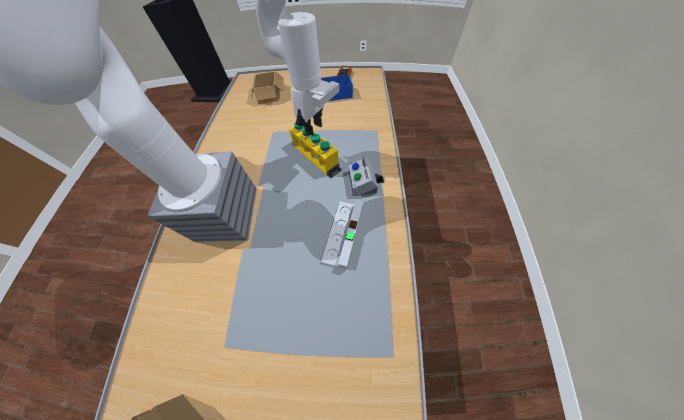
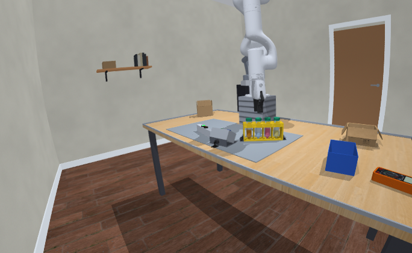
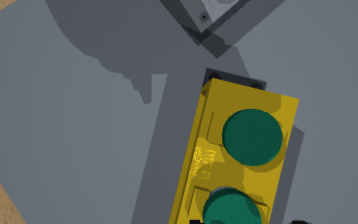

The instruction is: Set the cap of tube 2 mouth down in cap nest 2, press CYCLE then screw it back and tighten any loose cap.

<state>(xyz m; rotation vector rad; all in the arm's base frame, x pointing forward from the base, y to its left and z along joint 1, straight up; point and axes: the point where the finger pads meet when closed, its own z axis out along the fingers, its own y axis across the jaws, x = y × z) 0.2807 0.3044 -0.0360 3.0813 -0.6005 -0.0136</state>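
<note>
Now: the green cap 60 mm below my hand, 40 mm behind it and 30 mm to the left of it. Round my hand: green key 170 mm ahead, 110 mm to the right, 110 mm below; then key housing 180 mm ahead, 120 mm below, 80 mm to the right; then blue key 160 mm ahead, 110 mm below, 60 mm to the right.
</note>
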